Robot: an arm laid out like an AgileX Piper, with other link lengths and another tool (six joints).
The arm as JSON. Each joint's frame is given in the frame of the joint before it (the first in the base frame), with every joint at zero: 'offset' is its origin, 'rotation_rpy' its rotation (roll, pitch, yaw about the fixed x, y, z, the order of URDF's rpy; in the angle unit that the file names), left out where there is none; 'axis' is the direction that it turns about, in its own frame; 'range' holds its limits. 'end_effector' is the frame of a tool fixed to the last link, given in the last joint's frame.
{
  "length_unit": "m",
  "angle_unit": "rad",
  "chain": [
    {
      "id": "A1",
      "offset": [
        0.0,
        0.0,
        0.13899
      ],
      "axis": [
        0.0,
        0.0,
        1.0
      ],
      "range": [
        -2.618,
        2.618
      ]
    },
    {
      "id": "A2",
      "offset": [
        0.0,
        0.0,
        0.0
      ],
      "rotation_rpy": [
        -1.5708,
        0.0,
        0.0
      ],
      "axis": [
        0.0,
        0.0,
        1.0
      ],
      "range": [
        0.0,
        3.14
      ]
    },
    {
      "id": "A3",
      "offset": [
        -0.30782,
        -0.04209,
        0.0
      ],
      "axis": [
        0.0,
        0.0,
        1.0
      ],
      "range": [
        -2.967,
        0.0
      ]
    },
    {
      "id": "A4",
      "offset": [
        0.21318,
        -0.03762,
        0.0
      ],
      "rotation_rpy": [
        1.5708,
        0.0,
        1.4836
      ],
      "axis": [
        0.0,
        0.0,
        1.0
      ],
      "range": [
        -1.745,
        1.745
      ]
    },
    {
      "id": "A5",
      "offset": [
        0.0,
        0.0,
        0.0
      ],
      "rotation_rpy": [
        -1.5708,
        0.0,
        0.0
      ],
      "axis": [
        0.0,
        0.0,
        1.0
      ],
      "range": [
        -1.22,
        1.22
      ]
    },
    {
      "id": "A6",
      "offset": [
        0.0,
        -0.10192,
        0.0
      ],
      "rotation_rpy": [
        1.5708,
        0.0,
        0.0
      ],
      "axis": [
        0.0,
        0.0,
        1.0
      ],
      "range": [
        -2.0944,
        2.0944
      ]
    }
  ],
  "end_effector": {
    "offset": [
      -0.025,
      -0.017,
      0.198
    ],
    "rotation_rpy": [
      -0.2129,
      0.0,
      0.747
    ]
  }
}
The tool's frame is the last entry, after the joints.
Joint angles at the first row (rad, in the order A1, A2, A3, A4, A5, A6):
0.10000 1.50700 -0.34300 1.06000 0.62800 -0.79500
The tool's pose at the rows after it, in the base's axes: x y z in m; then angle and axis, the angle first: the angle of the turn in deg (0 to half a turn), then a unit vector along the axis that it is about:
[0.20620 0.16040 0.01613 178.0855 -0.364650 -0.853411 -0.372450]
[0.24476 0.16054 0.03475 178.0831 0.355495 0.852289 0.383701]
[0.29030 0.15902 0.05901 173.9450 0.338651 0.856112 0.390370]
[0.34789 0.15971 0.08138 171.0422 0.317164 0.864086 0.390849]
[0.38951 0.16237 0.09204 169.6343 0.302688 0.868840 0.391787]
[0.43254 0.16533 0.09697 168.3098 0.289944 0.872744 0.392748]
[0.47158 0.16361 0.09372 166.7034 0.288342 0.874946 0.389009]
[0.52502 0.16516 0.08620 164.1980 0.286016 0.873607 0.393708]
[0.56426 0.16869 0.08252 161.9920 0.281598 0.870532 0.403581]
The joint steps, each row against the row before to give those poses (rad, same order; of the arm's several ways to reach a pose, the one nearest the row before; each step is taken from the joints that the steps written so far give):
-0.00003 0.00201 -0.05299 -0.01000 0.02001 0.02497
0.00001 0.00300 -0.10900 -0.04699 0.00500 0.06200
0.00004 0.02099 -0.15303 -0.09003 0.01799 0.08907
-0.00002 0.09300 -0.23001 -0.11300 0.05002 0.09799
0.00000 0.09101 -0.17298 -0.05698 0.04098 0.04597
-0.00001 0.10699 -0.17799 -0.04300 0.03601 0.03299
0.00000 0.10200 -0.15000 -0.04100 0.01100 0.04000
0.00002 0.14399 -0.19899 -0.02101 0.00099 0.02703
-0.00002 0.10600 -0.15499 -0.00198 0.00099 0.00996

